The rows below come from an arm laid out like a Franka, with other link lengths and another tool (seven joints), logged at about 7 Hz.
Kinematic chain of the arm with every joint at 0, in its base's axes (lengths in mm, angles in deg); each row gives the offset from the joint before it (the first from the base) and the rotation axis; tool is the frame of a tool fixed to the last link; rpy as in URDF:
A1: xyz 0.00 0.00 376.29 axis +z
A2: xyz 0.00 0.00 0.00 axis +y
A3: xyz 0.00 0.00 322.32 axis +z
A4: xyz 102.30 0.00 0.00 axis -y
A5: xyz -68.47 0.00 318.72 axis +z
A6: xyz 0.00 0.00 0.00 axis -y
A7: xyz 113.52 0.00 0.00 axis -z
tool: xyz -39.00 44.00 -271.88 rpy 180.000 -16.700 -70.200
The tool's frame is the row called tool.
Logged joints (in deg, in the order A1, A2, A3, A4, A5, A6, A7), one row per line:
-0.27 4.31 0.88 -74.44 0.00 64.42 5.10
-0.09 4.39 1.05 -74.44 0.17 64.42 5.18
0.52 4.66 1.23 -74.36 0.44 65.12 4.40
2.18 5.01 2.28 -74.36 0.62 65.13 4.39
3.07 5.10 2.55 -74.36 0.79 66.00 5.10
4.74 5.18 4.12 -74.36 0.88 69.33 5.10
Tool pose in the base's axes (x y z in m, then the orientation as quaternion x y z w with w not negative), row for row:
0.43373 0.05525 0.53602 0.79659 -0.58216 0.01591 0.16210
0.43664 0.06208 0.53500 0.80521 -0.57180 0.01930 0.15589
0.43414 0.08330 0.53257 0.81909 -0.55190 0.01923 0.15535
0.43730 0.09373 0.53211 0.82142 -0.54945 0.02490 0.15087
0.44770 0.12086 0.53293 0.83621 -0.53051 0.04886 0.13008
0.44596 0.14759 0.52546 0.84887 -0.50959 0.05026 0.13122
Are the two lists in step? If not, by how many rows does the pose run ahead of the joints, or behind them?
The pose runs 1 row ahead of the joints: the pose in row i belongs to the joints in row i + 1.
